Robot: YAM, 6 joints.
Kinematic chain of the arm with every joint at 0, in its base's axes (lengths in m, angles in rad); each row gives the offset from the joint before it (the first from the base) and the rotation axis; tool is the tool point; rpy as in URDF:
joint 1: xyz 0 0 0.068 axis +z
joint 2: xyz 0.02 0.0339 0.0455 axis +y
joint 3: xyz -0.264 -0.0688 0 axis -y
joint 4: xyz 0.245 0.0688 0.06 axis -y
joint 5: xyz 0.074 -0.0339 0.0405 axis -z
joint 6: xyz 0.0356 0 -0.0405 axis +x
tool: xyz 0 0 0 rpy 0 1.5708 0
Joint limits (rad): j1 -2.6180..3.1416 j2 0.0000..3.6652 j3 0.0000..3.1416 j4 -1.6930..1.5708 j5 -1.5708..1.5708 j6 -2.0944..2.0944
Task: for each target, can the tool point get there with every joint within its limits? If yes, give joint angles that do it. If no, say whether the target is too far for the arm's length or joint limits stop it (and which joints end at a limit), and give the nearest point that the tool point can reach.
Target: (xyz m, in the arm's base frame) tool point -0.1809 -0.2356 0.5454
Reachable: yes | joints 0.8857 0.3019 1.7570 0.4297 0.2552 -0.1111
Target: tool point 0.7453 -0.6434 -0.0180
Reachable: no: too far | nearest point 0.4845 -0.4183 0.0290 | short by 0.348 m
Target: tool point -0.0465 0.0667 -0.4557
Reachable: no: joint limits stop it (at a limit: joint 2) | nearest point -0.0682 0.0979 -0.3564 | short by 0.106 m
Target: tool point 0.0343 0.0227 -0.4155
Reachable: no: joint limits stop it (at a limit: joint 2) | nearest point 0.0676 0.0447 -0.3392 | short by 0.086 m
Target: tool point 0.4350 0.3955 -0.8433
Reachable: no: too far | nearest point 0.2858 0.2599 -0.3531 | short by 0.530 m
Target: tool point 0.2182 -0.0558 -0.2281
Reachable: yes | joints -0.1166 3.1575 1.0954 0.5120 1.0061 0.1739
